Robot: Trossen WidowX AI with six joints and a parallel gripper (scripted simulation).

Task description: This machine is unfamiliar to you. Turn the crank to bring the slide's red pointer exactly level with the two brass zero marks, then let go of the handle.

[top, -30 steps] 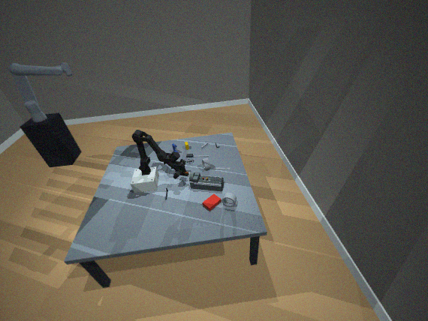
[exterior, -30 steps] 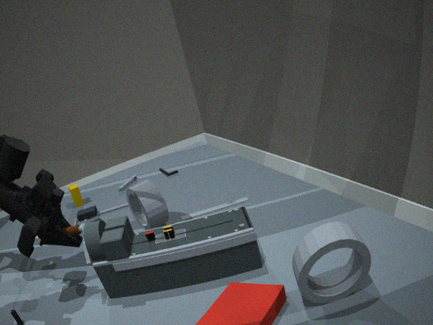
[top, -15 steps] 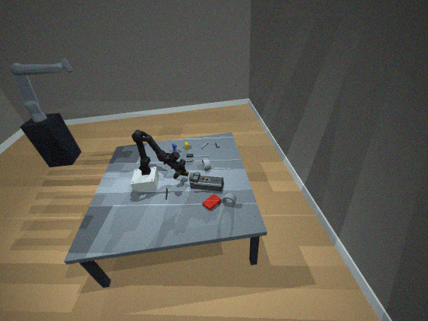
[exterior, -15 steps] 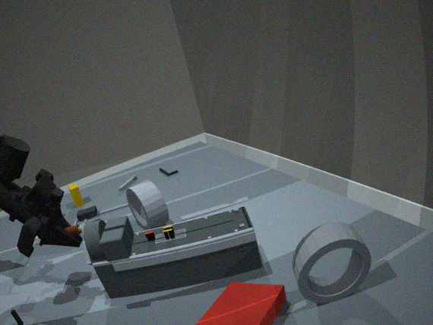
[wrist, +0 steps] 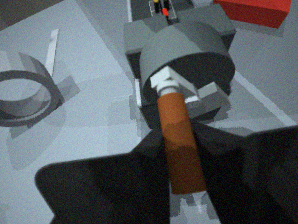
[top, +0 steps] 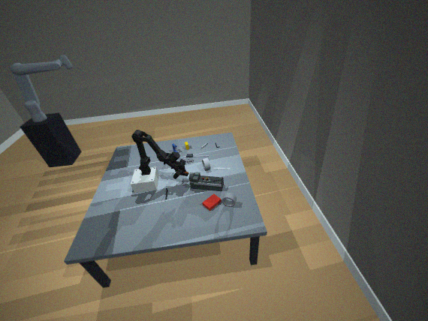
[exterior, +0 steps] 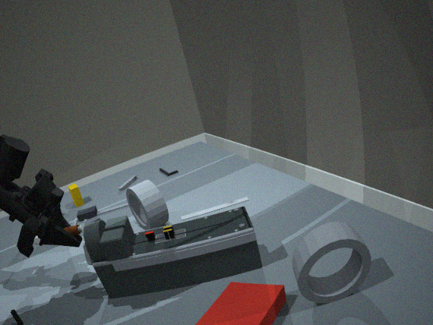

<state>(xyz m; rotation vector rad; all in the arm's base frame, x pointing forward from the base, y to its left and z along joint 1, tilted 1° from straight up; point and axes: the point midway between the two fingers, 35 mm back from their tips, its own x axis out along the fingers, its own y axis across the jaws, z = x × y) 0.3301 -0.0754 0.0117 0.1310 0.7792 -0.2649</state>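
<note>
My gripper tip is 3 cm below the brown handle and 2 cm past it. From my gripper tip the other things lie so: yellow block (54 cm to the left, 6 cm below, 3 cm behind); then blue clamp (48 cm to the left, 14 cm behind, 4 cm below); then red pointer (12 cm ahead, 6 cm to the right, 1 cm below).
</note>
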